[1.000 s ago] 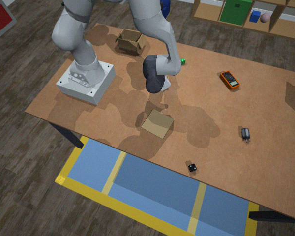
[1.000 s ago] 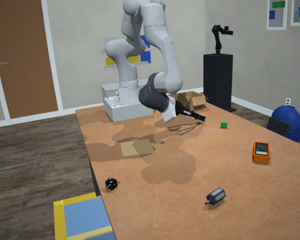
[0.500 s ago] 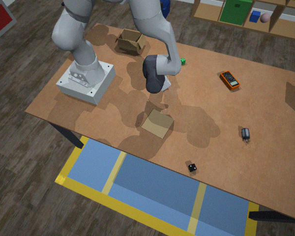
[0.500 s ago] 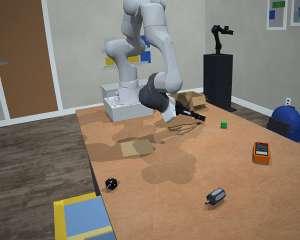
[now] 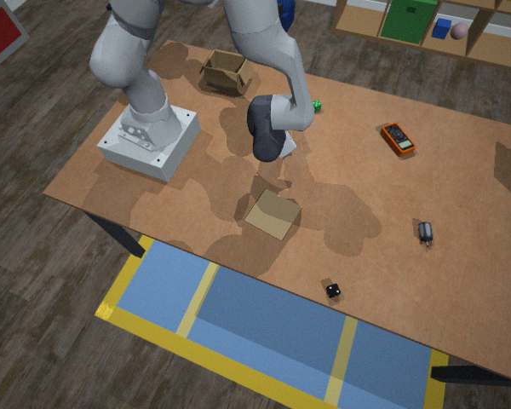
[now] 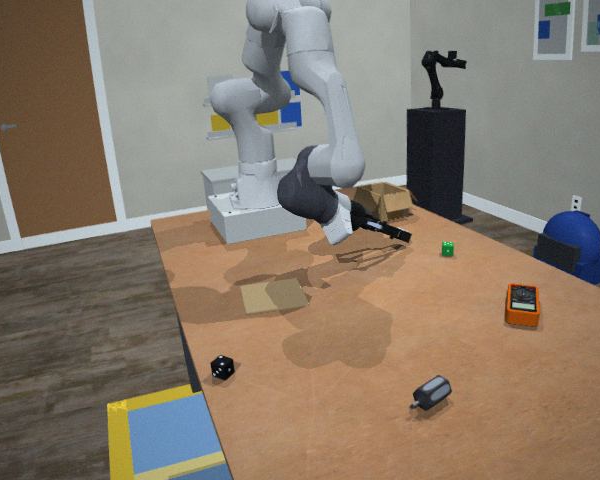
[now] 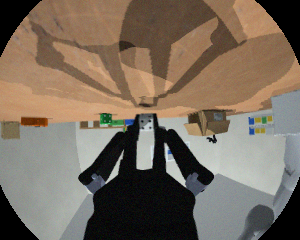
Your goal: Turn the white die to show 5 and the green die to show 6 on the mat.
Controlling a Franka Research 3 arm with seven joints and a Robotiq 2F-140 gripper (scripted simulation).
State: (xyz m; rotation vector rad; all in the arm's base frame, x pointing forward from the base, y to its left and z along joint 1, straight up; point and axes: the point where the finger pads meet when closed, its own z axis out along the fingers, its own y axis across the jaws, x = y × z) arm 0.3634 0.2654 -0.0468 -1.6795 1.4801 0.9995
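My hand is 2 cm to the right of the white die and 1 cm above it. Round my hand: tan mat (41 cm to the right, 10 cm ahead, 4 cm below); then green die (11 cm ahead, 9 cm to the left, 3 cm below); then cardboard box (28 cm behind, 14 cm to the left).
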